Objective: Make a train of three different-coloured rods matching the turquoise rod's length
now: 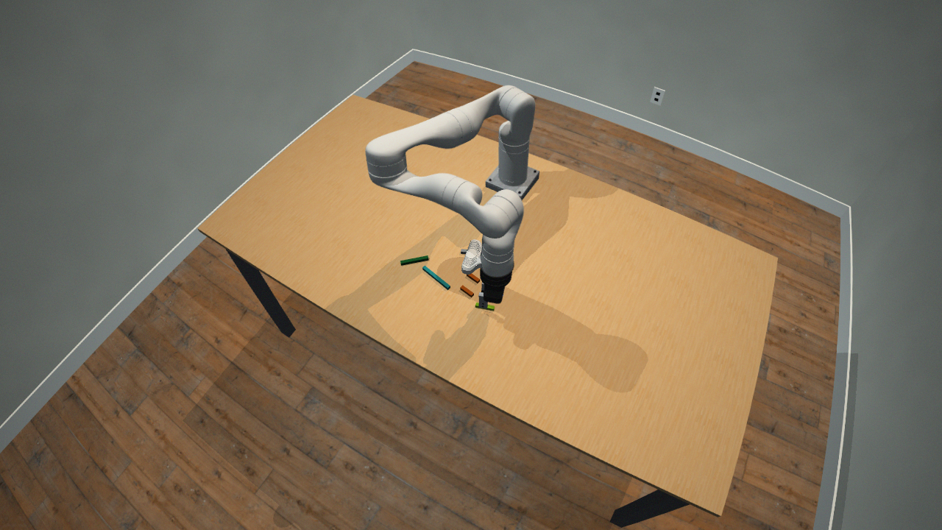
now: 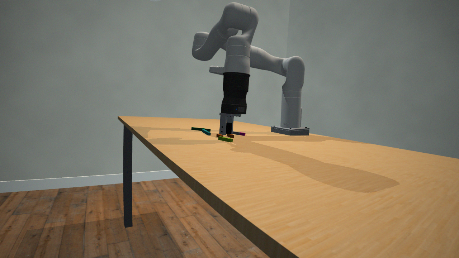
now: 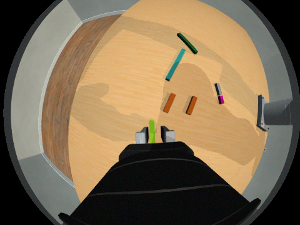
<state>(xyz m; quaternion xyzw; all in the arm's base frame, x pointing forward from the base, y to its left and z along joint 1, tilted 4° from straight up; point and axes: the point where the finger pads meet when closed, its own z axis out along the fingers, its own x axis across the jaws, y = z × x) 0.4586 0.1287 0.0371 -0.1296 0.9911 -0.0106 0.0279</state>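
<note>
Now: the lime rod 3 cm below my hand. Round my hand: grey rod: 14 cm behind, 13 cm to the right, 3 cm below; turquoise rod: 2 cm behind, 16 cm to the right, 3 cm below; magenta rod: 15 cm behind, 10 cm to the right, 3 cm below.
</note>
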